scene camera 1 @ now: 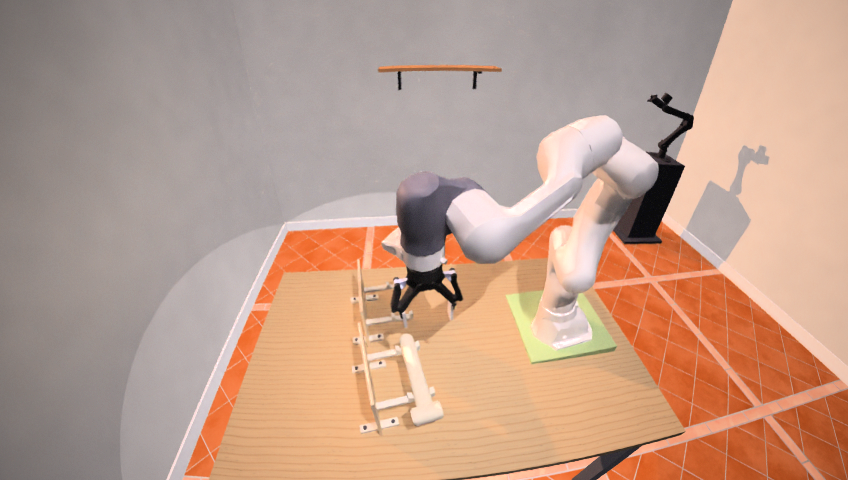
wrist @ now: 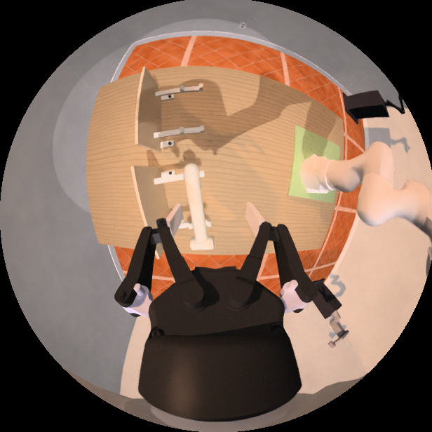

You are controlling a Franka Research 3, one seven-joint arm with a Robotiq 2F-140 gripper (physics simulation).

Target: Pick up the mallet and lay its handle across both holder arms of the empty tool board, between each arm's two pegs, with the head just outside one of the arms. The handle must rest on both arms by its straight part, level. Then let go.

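The cream mallet point(scene camera 1: 418, 377) point(wrist: 196, 205) lies across both arms of the near tool board point(scene camera 1: 368, 380) point(wrist: 150, 195). The straight part of its handle rests on the far arm point(scene camera 1: 382, 356) and the near arm point(scene camera 1: 393, 403) and looks about level. The outer pegs show on the handle's robot-base side; the inner pegs are partly hidden. The head point(scene camera 1: 427, 413) point(wrist: 202, 243) is just outside the near arm. My gripper point(scene camera 1: 428, 316) point(wrist: 214, 209) is open and empty, raised above the table and beyond the handle's far end in the scene view, apart from the mallet.
A second tool board point(scene camera 1: 360, 285) point(wrist: 146, 110) with two bare arms stands farther back, close to my gripper in the scene view. The robot base stands on a green plate point(scene camera 1: 523, 321) point(wrist: 296, 150) at the right. A wall shelf point(scene camera 1: 440, 68) hangs behind.
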